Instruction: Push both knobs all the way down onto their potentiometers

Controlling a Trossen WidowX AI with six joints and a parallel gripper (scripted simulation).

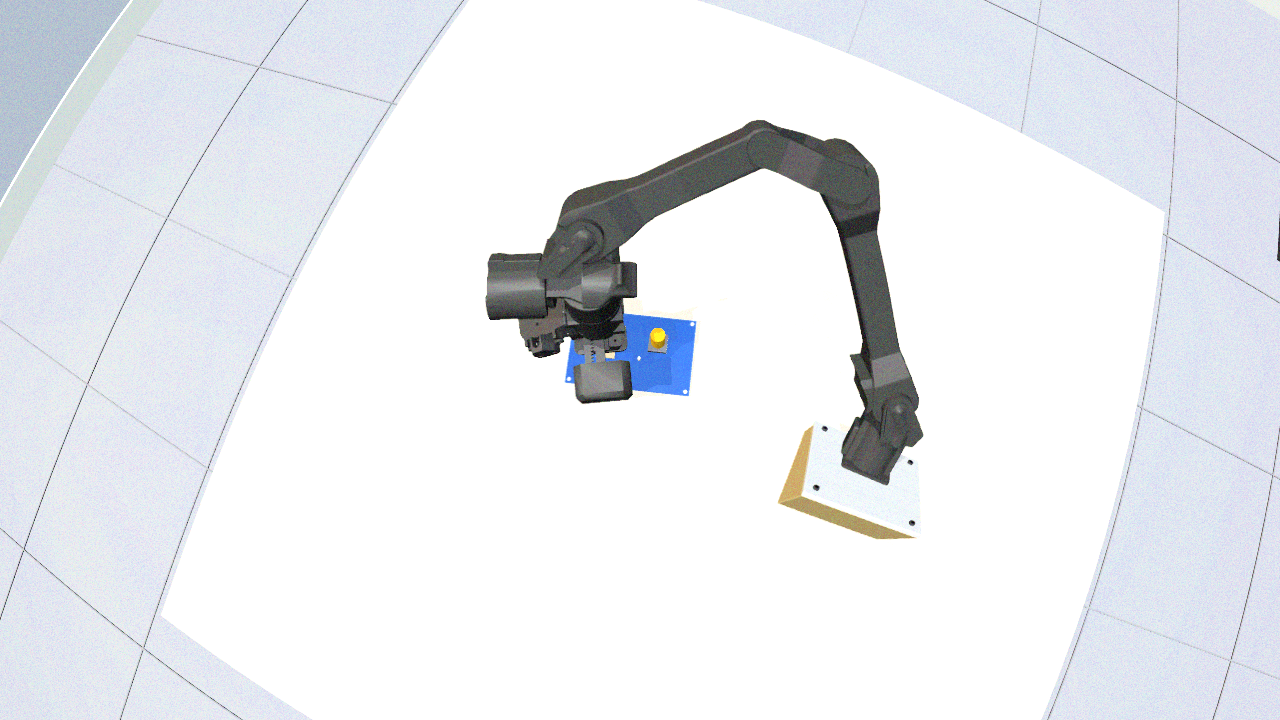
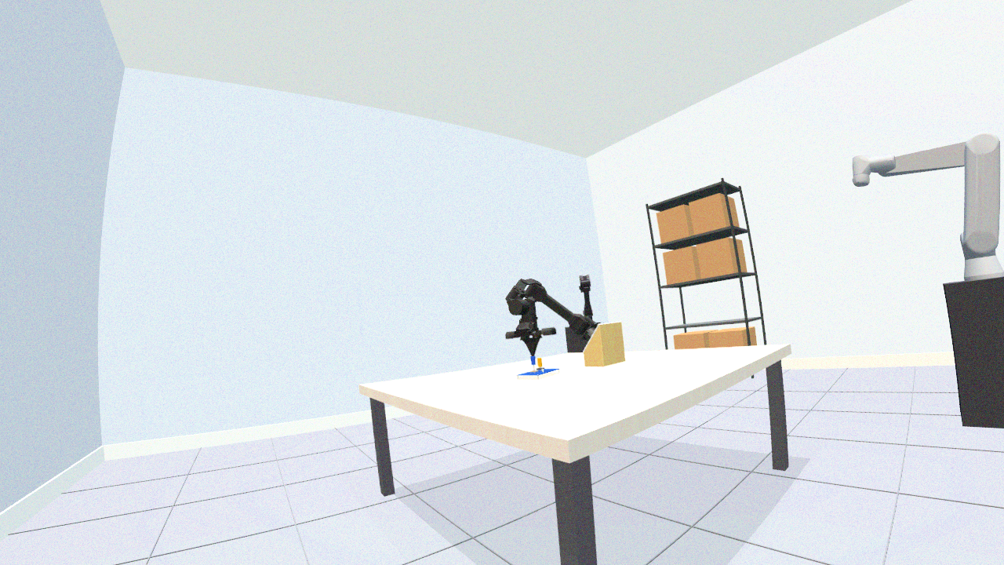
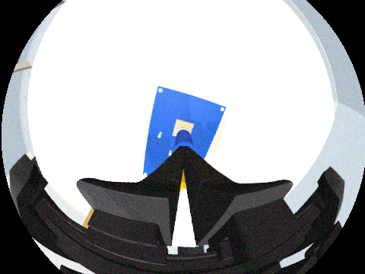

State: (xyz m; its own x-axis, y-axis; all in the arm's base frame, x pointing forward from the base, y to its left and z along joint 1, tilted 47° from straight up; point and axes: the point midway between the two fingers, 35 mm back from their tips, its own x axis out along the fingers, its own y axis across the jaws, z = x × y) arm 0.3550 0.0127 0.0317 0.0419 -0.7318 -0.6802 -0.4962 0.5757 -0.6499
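Right now the dark blue knob is 2 cm below my gripper tip. From my gripper tip the other things lie so: orange knob (6 cm behind, 3 cm to the right, 3 cm below).
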